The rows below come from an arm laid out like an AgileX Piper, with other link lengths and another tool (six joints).
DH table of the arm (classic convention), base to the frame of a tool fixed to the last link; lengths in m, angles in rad. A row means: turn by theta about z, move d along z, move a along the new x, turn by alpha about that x. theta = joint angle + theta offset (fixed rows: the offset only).
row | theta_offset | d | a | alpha
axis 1 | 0 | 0.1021 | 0 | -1.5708
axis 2 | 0.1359 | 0 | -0.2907 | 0
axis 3 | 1.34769 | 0 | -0.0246 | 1.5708
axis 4 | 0 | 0.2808 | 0 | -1.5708
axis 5 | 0 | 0 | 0 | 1.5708
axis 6 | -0.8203 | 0.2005 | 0.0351 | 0.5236
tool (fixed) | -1.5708 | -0.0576 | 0 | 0
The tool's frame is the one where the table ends.
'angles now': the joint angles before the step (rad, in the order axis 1, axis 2, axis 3, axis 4, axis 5, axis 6). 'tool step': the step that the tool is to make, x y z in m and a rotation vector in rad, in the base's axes. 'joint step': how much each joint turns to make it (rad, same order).
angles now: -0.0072, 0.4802, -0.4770, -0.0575, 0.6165, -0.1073
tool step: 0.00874, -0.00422, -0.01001, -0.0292, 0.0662, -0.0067
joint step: 0.0000, 0.0775, 0.0000, -0.0389, -0.0111, 0.0109
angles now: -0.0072, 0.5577, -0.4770, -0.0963, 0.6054, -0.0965
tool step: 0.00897, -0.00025, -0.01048, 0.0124, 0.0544, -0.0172
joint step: -0.0001, 0.0764, 0.0000, -0.0154, -0.0201, 0.0337
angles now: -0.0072, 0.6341, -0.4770, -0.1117, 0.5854, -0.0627
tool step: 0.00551, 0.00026, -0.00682, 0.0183, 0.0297, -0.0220
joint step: -0.0001, 0.0476, 0.0000, -0.0138, -0.0153, 0.0404
